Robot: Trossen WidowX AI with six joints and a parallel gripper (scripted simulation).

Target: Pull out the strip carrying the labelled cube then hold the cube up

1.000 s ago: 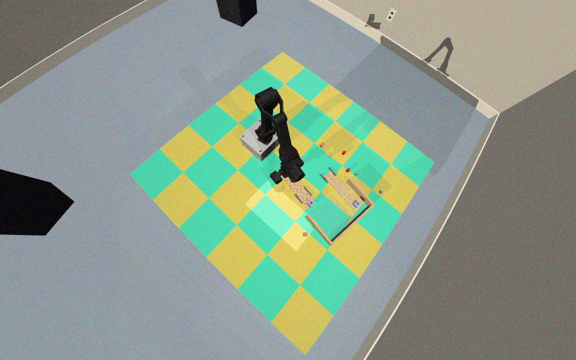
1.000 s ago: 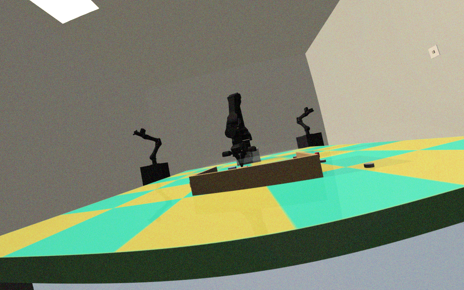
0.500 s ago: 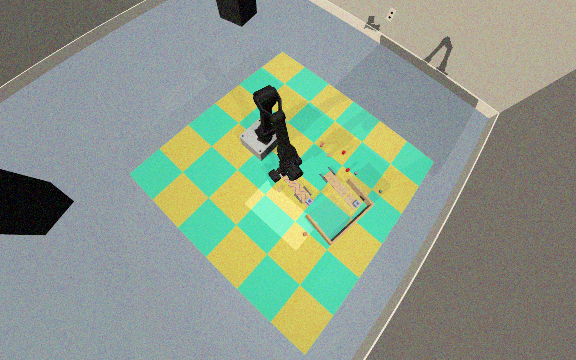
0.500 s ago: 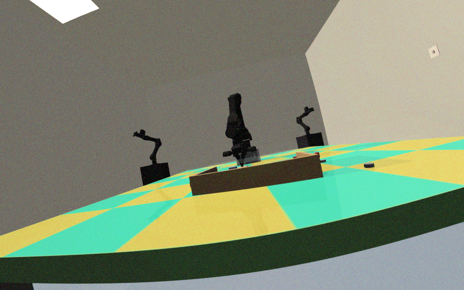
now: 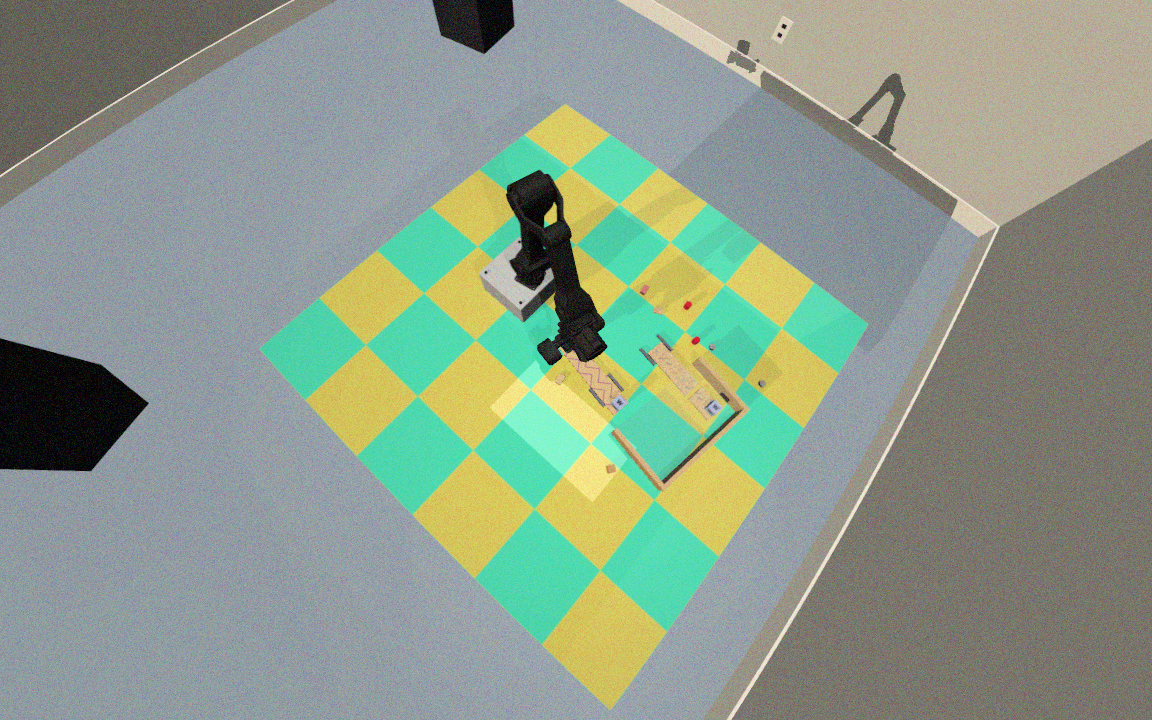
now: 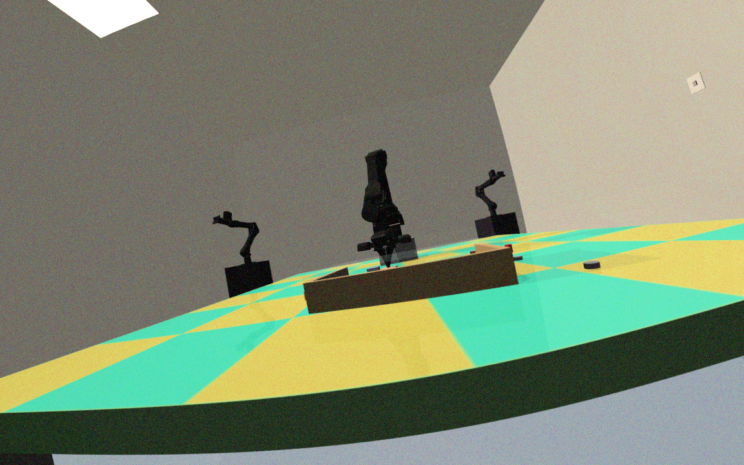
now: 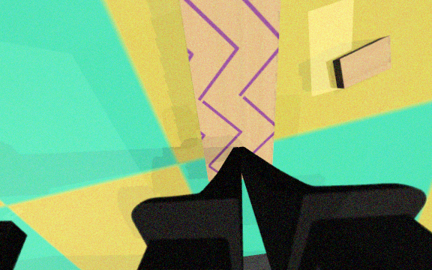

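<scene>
Now: the zigzag strip 9 cm ahead of my gripper tip and 4 cm to the right of it. Round my gripper tip: pink block (28 cm to the left, 10 cm ahead); tan block (26 cm ahead, 23 cm to the right).
</scene>
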